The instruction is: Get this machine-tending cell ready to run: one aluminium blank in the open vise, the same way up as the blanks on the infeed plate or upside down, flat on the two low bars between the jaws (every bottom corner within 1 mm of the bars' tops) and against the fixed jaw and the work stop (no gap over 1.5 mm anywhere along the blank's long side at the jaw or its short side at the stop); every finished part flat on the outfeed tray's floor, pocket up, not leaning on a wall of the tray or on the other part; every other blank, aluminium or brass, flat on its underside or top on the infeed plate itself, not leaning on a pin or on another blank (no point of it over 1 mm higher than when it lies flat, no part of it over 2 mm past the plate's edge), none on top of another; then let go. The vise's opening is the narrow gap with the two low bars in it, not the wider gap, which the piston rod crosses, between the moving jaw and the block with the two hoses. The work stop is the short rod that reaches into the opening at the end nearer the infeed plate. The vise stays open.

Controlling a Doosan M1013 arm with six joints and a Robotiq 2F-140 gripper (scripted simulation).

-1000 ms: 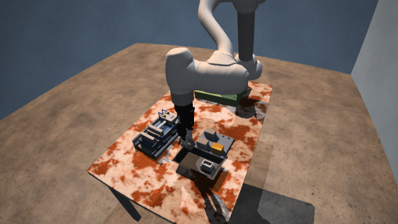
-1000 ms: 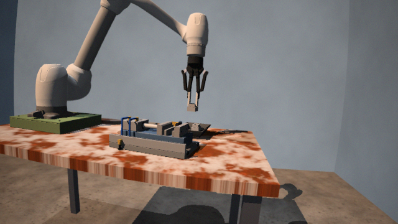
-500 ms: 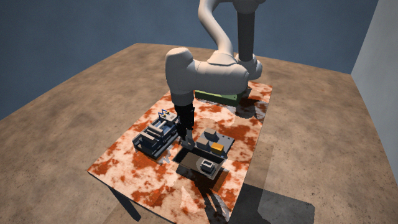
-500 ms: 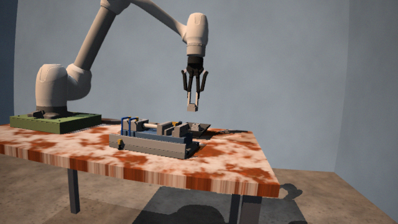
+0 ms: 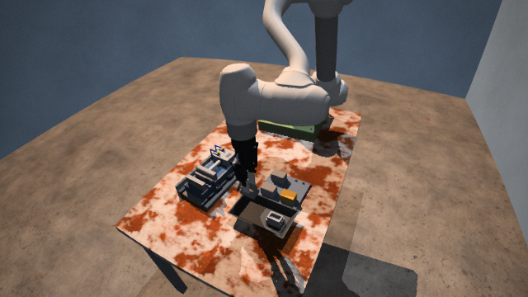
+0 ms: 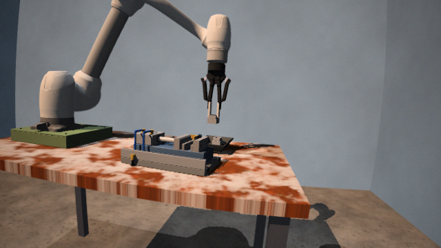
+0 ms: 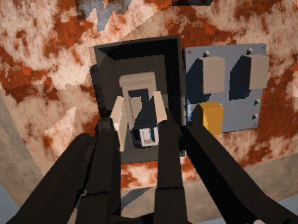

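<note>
The aluminium blank is 160 mm below my hand, 120 mm behind it and 10 mm to the left of it. Also, from my hand: brass blank (160 mm below, 120 mm behind, 100 mm to the left); then infeed plate (180 mm below, 170 mm behind, 60 mm to the left); then piston rod (250 mm to the right, 110 mm below, 110 mm behind).
</note>
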